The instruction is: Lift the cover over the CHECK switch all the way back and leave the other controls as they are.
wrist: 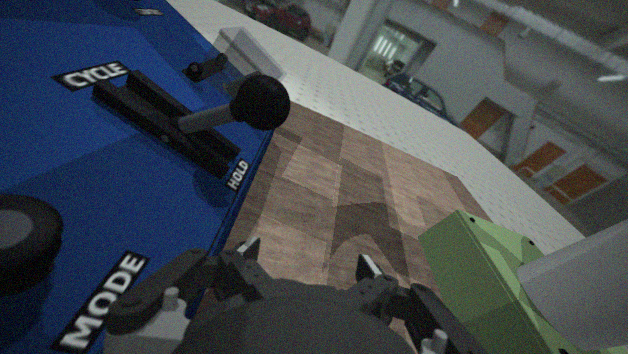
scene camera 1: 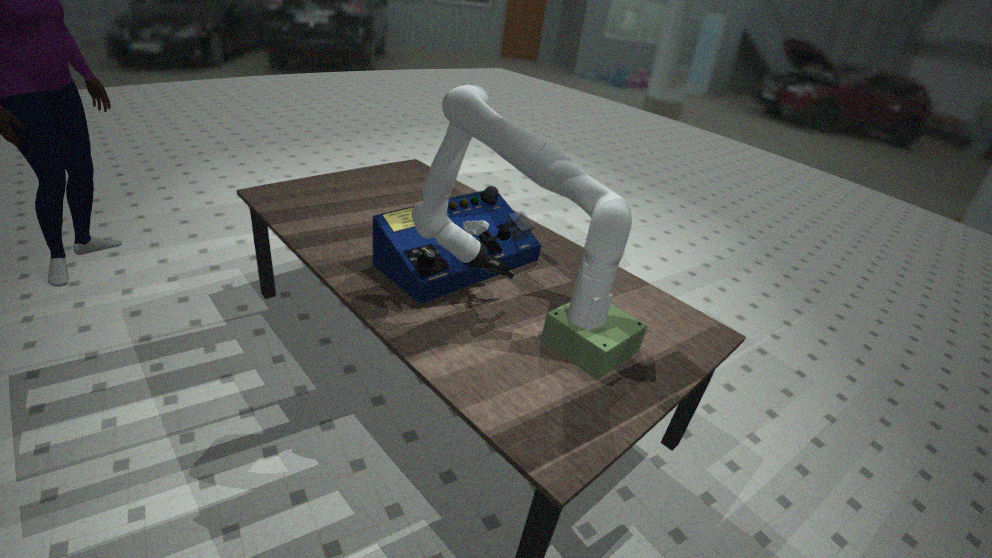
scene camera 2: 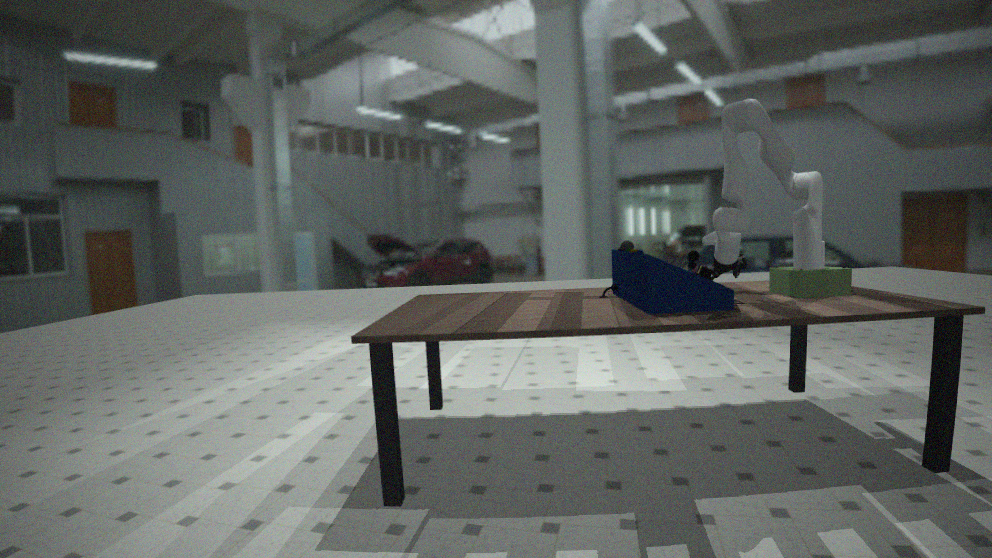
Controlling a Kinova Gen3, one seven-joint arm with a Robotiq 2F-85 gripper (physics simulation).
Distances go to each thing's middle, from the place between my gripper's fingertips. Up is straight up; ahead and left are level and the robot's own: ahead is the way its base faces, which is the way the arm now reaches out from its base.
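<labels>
Counting from my hand, I find the black ball-topped lever (wrist: 262, 101) 5 cm to the right, 11 cm ahead and 7 cm above. The MODE knob (wrist: 38, 225) is 8 cm to the left of my hand and 12 cm ahead of it, 4 cm above. Then there is the blue control panel (scene camera 1: 397, 245), which is 22 cm ahead of my hand, 4 cm to the left of it and 4 cm higher than it; going by their middles, it is the farthest from my hand of the things named here.
</labels>
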